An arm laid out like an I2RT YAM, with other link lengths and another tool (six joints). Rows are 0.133 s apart.
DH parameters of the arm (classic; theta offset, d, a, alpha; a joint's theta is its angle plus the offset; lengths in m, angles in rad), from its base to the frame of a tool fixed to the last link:
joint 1: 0 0.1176 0.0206 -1.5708
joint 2: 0 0 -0.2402 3.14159
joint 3: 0.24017 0 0.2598 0
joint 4: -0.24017 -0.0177 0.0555 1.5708
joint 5: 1.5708 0.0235 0 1.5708
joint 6: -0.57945 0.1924 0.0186 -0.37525
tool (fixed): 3.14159 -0.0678 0 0
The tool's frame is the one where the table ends.
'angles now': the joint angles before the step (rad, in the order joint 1, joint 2, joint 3, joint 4, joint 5, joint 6). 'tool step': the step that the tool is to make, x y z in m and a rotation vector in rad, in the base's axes. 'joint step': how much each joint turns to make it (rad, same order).
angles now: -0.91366, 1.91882, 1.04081, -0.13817, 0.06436, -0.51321
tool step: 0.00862, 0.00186, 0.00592, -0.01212, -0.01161, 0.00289
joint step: 0.02329, -0.00440, 0.01392, -0.00287, 0.00953, 0.01815
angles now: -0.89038, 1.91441, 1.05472, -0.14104, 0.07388, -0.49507
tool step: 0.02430, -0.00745, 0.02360, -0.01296, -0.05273, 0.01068
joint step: 0.02981, 0.01153, 0.10210, -0.04907, -0.01608, 0.03388
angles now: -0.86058, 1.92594, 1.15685, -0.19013, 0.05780, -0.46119
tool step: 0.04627, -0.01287, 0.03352, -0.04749, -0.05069, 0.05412
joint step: 0.05472, 0.07197, 0.20988, -0.06890, -0.00410, 0.00383
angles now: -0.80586, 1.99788, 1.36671, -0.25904, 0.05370, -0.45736
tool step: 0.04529, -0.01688, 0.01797, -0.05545, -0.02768, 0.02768
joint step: 0.04683, 0.13175, 0.23658, -0.04622, 0.02749, 0.00161
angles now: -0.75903, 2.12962, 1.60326, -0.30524, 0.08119, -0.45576
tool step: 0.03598, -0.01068, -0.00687, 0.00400, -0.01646, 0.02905
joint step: 0.02834, 0.15239, 0.20653, -0.04544, -0.01086, 0.00904
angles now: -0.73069, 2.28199, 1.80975, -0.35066, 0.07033, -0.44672
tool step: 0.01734, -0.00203, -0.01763, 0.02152, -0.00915, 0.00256
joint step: 0.01739, 0.09227, 0.08641, -0.00325, -0.00631, 0.02600
